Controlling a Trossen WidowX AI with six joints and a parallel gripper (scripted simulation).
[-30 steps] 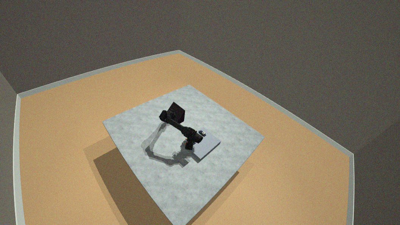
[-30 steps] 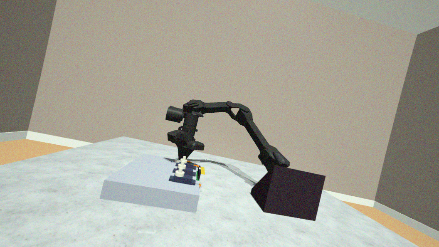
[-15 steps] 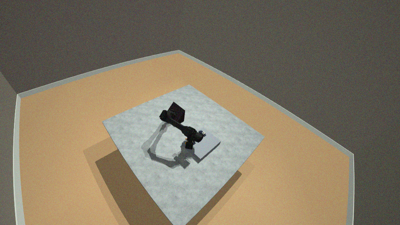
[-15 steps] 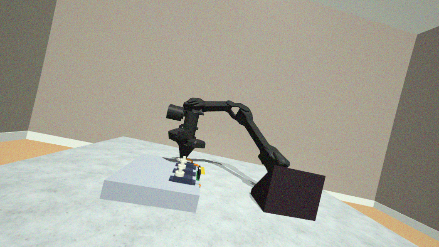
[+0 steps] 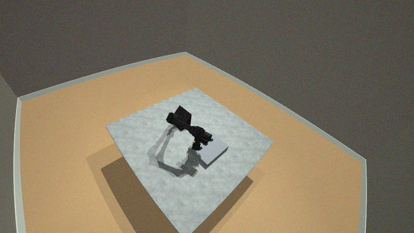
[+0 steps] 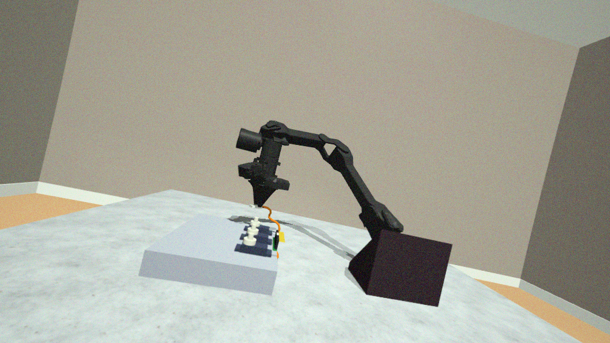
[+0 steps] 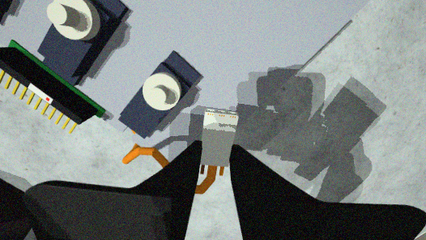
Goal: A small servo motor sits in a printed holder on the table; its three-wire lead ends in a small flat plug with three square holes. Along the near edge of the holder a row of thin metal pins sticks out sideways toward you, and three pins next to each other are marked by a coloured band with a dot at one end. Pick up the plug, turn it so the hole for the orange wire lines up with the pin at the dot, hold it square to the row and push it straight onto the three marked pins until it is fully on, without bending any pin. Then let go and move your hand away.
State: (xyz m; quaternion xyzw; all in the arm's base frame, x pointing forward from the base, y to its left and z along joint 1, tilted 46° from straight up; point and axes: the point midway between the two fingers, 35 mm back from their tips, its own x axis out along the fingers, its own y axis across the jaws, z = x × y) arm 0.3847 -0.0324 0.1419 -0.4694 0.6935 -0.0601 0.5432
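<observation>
Right now the red dot is 11 cm to the left of my gripper tip, 7 cm behind it and 4 cm below it. Round my gripper tip: grey printed holder: 12 cm to the left, 9 cm below, 9 cm ahead.
</observation>
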